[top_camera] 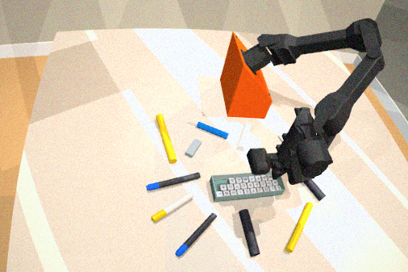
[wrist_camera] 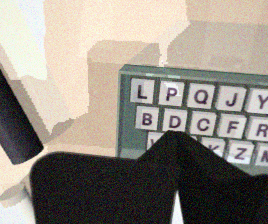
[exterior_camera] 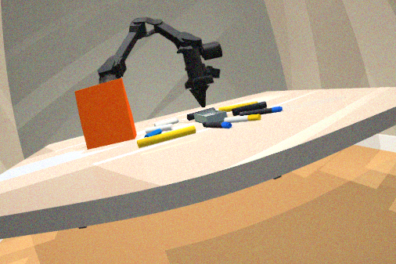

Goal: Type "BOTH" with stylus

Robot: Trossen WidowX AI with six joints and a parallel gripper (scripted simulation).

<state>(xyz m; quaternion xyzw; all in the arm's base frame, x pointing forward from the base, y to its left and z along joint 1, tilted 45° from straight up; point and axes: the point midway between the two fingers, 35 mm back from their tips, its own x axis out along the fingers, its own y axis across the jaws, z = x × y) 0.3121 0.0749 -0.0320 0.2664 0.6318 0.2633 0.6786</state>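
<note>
Right now the blue stylus is 21 cm behind my gripper tip, 15 cm to the right of it and 3 cm below it. The rest, counted from my gripper tip: yellow cylinder 26 cm to the right, 16 cm behind, 3 cm below; grey block 19 cm to the right, 13 cm behind, 4 cm below.
</note>
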